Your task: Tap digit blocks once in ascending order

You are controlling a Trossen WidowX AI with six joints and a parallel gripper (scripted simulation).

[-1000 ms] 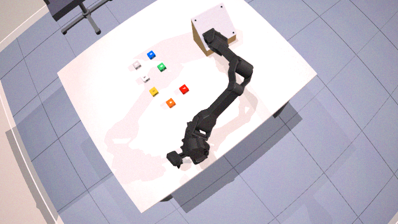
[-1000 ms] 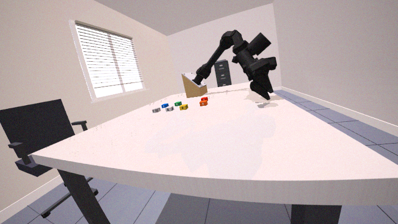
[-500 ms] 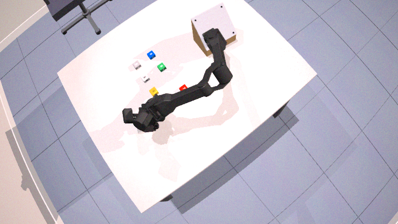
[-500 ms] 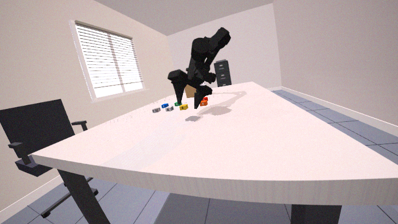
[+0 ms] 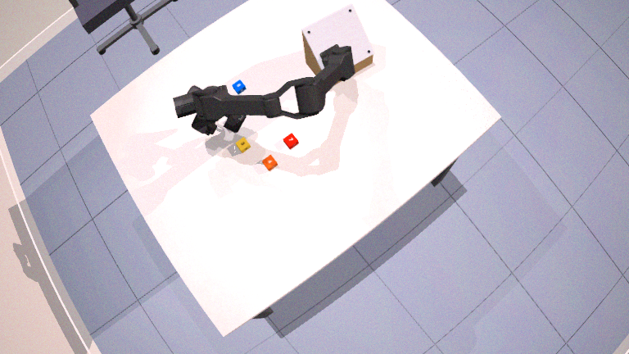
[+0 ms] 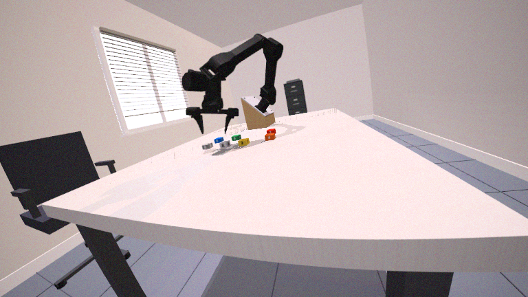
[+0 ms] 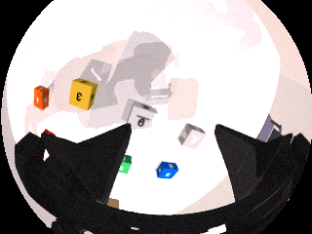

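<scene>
Right now my gripper tip is 5 cm above the white block, 2 cm to the right of it and 2 cm past it. Also, from my gripper tip: grey block 7 cm to the right, 5 cm below, 2 cm behind; yellow block 11 cm to the left, 5 cm below, 2 cm behind; green block 12 cm behind, 5 cm below, 2 cm to the left.
</scene>
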